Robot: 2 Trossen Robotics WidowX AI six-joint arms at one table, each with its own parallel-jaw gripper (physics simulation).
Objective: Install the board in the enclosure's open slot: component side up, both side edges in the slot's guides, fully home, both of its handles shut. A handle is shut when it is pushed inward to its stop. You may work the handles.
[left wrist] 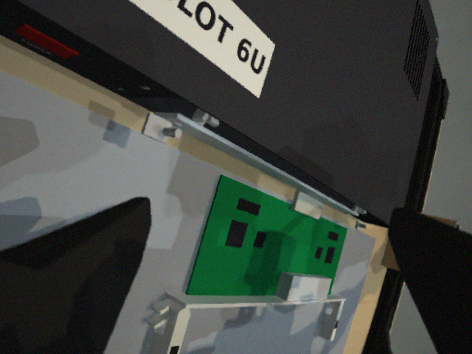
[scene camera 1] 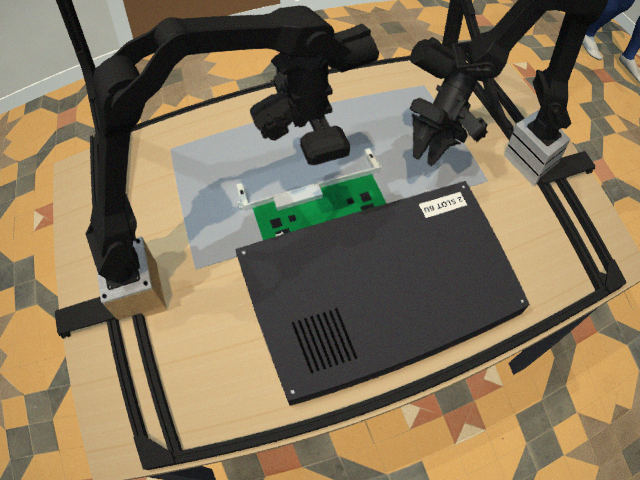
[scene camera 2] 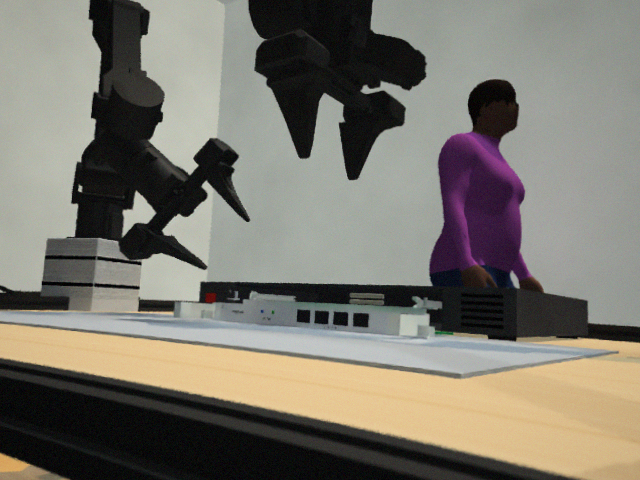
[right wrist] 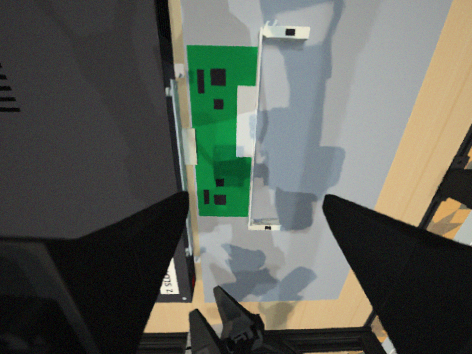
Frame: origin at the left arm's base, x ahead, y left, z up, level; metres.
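Seen in the pictures: left gripper, fingertip midpoint: (left wrist: 272, 216) (scene camera 1: 422, 161) (scene camera 2: 227, 245) (right wrist: 206, 296); right gripper, fingertip midpoint: (scene camera 2: 329, 169) (right wrist: 256, 199); left arm's base, origin of the base link: (scene camera 1: 544, 131) (scene camera 2: 97, 242); right arm's base, origin of the base link: (scene camera 1: 121, 268).
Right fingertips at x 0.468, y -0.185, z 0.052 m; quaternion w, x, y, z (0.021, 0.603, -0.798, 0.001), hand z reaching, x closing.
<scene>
Pixels of each thing's middle, then the offset from my right fingertips to it. "spot": a spot on its surface instead. Level surfaces: height alone.
- green board, surface spot: (left wrist: 300, 225) spot: dz -0.156, dx +0.006, dy +0.051 m
- dark enclosure, body centre: (left wrist: 342, 34) (scene camera 2: 381, 307) (scene camera 1: 387, 282) (right wrist: 87, 185) dz -0.136, dx -0.001, dy +0.219 m
- grey-blue mat, its level: dz -0.159 m
- wooden table, its level: dz -0.161 m
- red part, surface spot: (left wrist: 47, 41) (scene camera 2: 210, 295) spot: dz -0.131, dx -0.226, dy +0.147 m
The green board (scene camera 1: 336, 201) (left wrist: 300, 225) (right wrist: 225, 135) lies component side up outside the dark enclosure (scene camera 1: 413, 268) (scene camera 2: 553, 315) (left wrist: 325, 125) (right wrist: 85, 165), its rear edge facing it. Its pale faceplate (scene camera 2: 279, 315) faces away. Both handles (scene camera 1: 241, 195) (scene camera 1: 371, 159) (right wrist: 290, 32) (right wrist: 265, 227) stick outward from the faceplate. Another pale faceplate (left wrist: 265, 162) sits at the enclosure's front; the open slot's inside is hidden. My right gripper (scene camera 2: 329, 167) (right wrist: 256, 199) is open and empty, above the board. My left gripper (scene camera 1: 424, 160) (scene camera 2: 226, 244) (left wrist: 272, 216) is open and empty, beyond the board's right end in scene camera 1.
A grey-blue mat (scene camera 1: 217, 227) (scene camera 2: 310, 346) (right wrist: 360, 100) lies under the board, with a strip of wooden table (right wrist: 172, 317) between mat and enclosure. A red part (scene camera 2: 210, 298) (left wrist: 47, 41) shows on the enclosure's front. Black rails (scene camera 1: 361, 397) edge the table.
</scene>
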